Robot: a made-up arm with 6 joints.
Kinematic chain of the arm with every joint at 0, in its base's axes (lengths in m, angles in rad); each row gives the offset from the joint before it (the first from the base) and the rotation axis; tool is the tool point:
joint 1: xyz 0 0 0.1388 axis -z
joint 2: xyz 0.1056 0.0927 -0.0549 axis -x
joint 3: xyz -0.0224 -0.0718 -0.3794 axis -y
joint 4: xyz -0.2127 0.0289 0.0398 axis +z
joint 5: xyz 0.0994 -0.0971 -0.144 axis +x
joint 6: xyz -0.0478 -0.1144 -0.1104 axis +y
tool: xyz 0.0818 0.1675 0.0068
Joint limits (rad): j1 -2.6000..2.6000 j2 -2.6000..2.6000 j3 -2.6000..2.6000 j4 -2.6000..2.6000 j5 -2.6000..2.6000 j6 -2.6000..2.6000
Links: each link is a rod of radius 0.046 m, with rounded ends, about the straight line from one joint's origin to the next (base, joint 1, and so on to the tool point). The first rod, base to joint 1, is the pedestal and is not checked.
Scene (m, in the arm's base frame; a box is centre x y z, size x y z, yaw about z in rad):
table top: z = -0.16
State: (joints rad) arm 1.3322 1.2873 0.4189 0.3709 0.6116 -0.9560
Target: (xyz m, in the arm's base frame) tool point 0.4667 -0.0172 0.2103
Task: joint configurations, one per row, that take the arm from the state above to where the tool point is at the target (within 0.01 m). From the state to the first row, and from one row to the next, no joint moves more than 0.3 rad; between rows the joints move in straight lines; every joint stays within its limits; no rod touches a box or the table.
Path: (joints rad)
1: 1.0631 1.3350 0.4981 0.3561 0.5544 -0.8972
2: 0.7939 1.3827 0.5774 0.3414 0.4971 -0.8384
3: 0.5248 1.4304 0.6566 0.3266 0.4399 -0.7796
4: 0.2556 1.4781 0.7359 0.3118 0.3826 -0.7208
5: -0.0135 1.5258 0.8151 0.2970 0.3254 -0.6620
6: -0.2826 1.5736 0.8943 0.2823 0.2681 -0.6032
7: -0.5518 1.6213 0.9736 0.2675 0.2109 -0.5445
8: -0.8209 1.6690 1.0528 0.2527 0.1536 -0.4857
9: -1.0901 1.7167 1.1321 0.2380 0.0964 -0.4269

